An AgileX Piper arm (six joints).
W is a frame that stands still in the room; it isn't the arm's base.
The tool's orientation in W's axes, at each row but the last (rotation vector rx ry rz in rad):
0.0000, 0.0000, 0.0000
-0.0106, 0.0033, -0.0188
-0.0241, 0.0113, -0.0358
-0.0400, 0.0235, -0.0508
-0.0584, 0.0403, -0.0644
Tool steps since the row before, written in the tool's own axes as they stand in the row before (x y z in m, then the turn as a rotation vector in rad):
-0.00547, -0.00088, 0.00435, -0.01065, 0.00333, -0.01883
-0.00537, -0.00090, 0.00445, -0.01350, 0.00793, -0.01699
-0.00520, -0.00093, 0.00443, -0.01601, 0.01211, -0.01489
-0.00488, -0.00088, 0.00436, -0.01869, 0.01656, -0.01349
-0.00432, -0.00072, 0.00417, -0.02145, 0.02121, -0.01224
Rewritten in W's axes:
-0.00547, -0.00088, 0.00435, -0.01065, 0.00333, -0.01883
-0.00537, -0.00075, 0.00448, -0.01341, 0.00800, -0.01703
-0.00518, -0.00064, 0.00451, -0.01574, 0.01232, -0.01500
-0.00481, -0.00046, 0.00450, -0.01816, 0.01695, -0.01373
-0.00418, -0.00020, 0.00437, -0.02056, 0.02184, -0.01265

